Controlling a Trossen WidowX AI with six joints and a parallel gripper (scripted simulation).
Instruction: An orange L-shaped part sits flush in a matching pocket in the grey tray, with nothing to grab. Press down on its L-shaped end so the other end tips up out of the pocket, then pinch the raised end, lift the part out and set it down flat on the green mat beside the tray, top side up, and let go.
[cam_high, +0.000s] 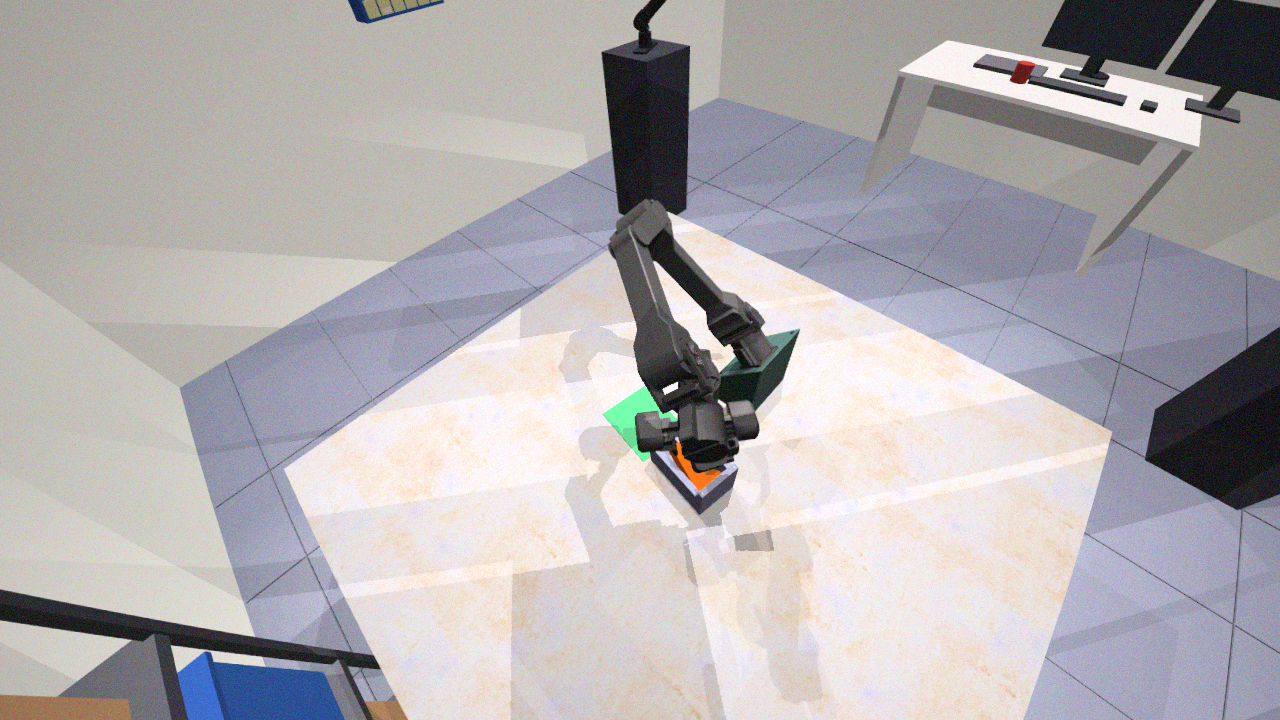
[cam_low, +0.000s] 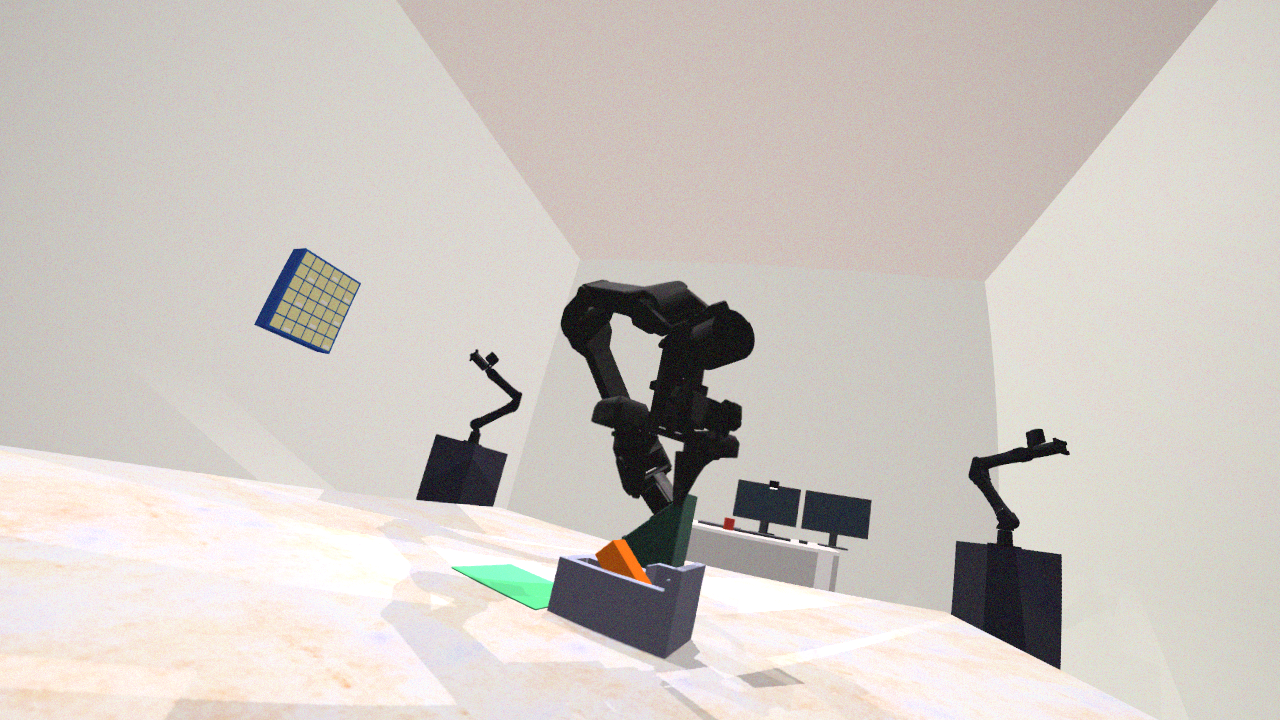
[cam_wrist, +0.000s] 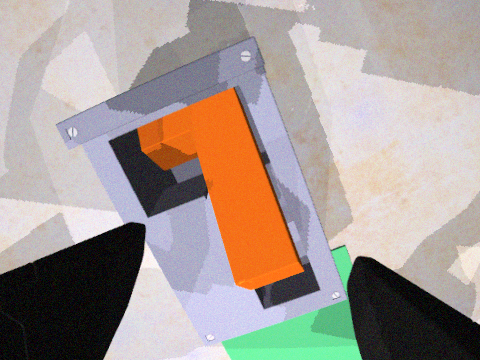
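My gripper tip is 2 cm past the orange L-shaped part, 1 cm to the right of it and 11 cm above it. From my gripper tip the other things lie so: green mat (4 cm behind, 17 cm to the right, 17 cm below).
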